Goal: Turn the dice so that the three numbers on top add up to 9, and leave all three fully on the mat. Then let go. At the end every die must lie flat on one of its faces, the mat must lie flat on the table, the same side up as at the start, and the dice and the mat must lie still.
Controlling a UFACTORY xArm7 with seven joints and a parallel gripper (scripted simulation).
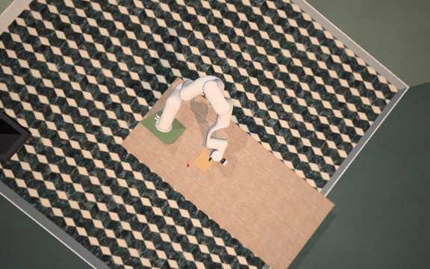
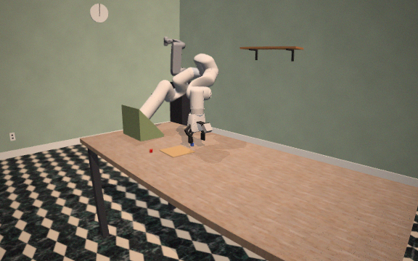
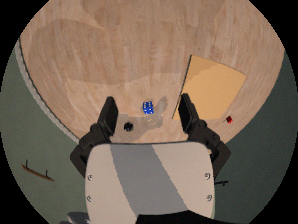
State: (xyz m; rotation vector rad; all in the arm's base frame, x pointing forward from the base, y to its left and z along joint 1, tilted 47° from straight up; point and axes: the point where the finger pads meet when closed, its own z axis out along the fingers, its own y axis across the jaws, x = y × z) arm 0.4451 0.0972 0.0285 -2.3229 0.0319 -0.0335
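The blue die is 40 mm below my hand and 40 mm behind it. From my hand the other things lie so: black die (100 mm behind, 50 mm to the left, 40 mm below); then tan mat (120 mm to the right, 40 mm below, 20 mm behind); then red die (240 mm to the right, 100 mm behind, 40 mm below).
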